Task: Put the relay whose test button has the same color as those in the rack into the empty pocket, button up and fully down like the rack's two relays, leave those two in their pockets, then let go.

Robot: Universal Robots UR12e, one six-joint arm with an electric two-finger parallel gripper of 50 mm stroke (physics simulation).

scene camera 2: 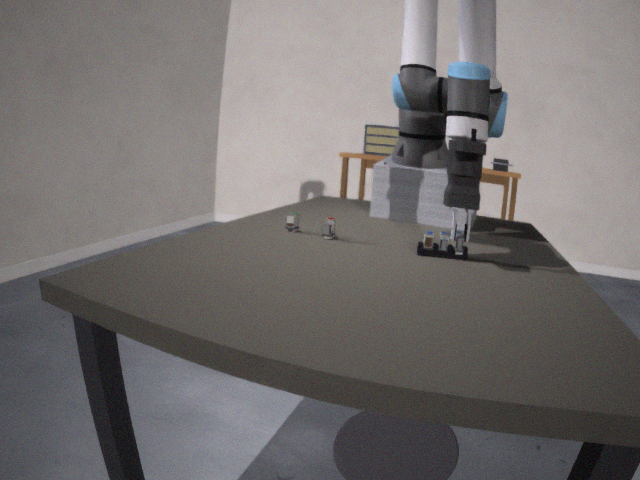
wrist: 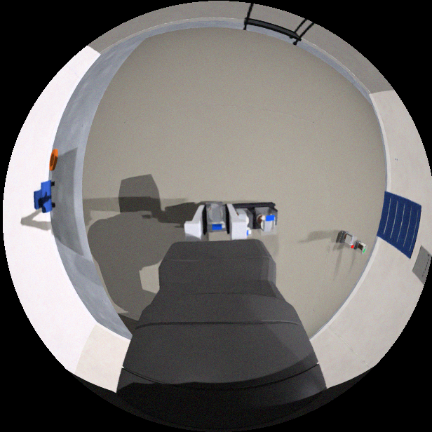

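Pixels of known places: gripper, fingertip midpoint: (scene camera 2: pixel 459 240); arm's base, origin of the base link: (scene camera 2: pixel 421 162).
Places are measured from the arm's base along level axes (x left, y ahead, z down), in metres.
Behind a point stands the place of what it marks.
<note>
The black rack (scene camera 2: pixel 442 254) @[x 0.069, y 0.513, z 0.172 m] (wrist: pixel 272 204) stands on the table. Two relays with blue buttons stand upright in it: the outer relay (scene camera 2: pixel 429 240) @[x 0.038, y 0.512, z 0.147 m] (wrist: pixel 268 221) and the middle relay (scene camera 2: pixel 443 241) @[x 0.068, y 0.509, z 0.146 m] (wrist: pixel 243 218), partly hidden by a finger in the wrist view. My gripper (scene camera 2: pixel 461 236) @[x 0.101, y 0.507, z 0.140 m] (wrist: pixel 215 213) is shut on a third blue-button relay (scene camera 2: pixel 459 243) @[x 0.101, y 0.518, z 0.144 m] (wrist: pixel 215 212) at the rack's other end pocket. This relay is upright, button up, its top about level with the other two in the scene view. Its base is hidden by the rack, so its exact depth cannot be seen.
A relay with a red button (scene camera 2: pixel 329 228) @[x -0.178, y 0.470, z 0.154 m] (wrist: pixel 347 238) and a relay with a green button (scene camera 2: pixel 292 222) @[x -0.272, y 0.438, z 0.157 m] (wrist: pixel 360 247) stand on the table (scene camera 2: pixel 320 289) @[x -0.112, y 0.794, z 0.179 m] (wrist: pixel 225 115), well away from the rack. The robot's pedestal (scene camera 2: pixel 408 191) @[x -0.031, y 0.114, z 0.089 m] is behind the rack in the scene view.
</note>
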